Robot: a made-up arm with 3 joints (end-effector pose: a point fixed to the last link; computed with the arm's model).
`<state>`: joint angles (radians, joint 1 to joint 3).
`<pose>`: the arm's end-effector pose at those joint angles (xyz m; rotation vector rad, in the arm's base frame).
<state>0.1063 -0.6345 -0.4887</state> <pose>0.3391 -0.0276 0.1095 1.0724 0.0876 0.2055</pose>
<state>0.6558 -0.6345 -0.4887</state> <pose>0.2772 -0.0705 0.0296 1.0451 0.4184 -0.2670</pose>
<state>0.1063 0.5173 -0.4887</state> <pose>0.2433 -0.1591 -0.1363 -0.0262 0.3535 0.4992</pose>
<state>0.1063 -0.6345 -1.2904</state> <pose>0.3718 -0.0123 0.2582 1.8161 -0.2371 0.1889</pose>
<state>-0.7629 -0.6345 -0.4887</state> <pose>0.3212 0.0393 0.2653 0.9995 -0.4521 0.9405</pose>
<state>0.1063 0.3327 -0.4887</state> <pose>0.2532 -0.1186 -0.1088 0.1526 0.3156 0.4590</pose>
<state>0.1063 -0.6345 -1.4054</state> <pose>0.3744 -0.0201 0.2793 1.9210 -0.2883 0.1843</pose>
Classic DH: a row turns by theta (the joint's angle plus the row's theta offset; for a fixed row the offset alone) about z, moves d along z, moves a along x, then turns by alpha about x. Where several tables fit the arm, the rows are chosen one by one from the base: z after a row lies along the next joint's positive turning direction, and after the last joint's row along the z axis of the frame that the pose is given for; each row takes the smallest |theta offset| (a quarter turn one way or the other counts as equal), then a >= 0, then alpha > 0; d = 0 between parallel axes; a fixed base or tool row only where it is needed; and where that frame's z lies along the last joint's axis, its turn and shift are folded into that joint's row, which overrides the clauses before.
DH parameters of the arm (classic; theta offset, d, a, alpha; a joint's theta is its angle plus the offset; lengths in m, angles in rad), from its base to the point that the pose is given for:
base (fixed): 0.1202 0.161 0.1452 -1.9854
joint 1: -1.2885 -0.2904 -0.1373 1.6511
joint 2: 0.8885 -0.1828 0.1551 -0.3011
joint 3: 0.3325 -0.0305 0.0079 1.8181
tool (fixed): -1.1695 -0.2021 0 0

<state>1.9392 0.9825 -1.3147</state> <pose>-0.2243 0.0005 0.2186 0.7319 1.7666 -0.5877</pose>
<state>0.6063 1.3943 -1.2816</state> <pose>-0.0401 -0.2681 -0.1733 0.0894 0.9550 0.5036</pose>
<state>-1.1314 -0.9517 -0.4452</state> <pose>0.2367 0.0205 0.3773 1.2147 -0.6182 1.2769</pose>
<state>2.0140 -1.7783 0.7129</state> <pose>0.0006 -0.2252 0.1494 0.6932 1.4273 -1.6847</pose>
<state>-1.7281 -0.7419 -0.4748</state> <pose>0.1425 0.0473 0.3721 0.8305 -1.0222 1.7599</pose>
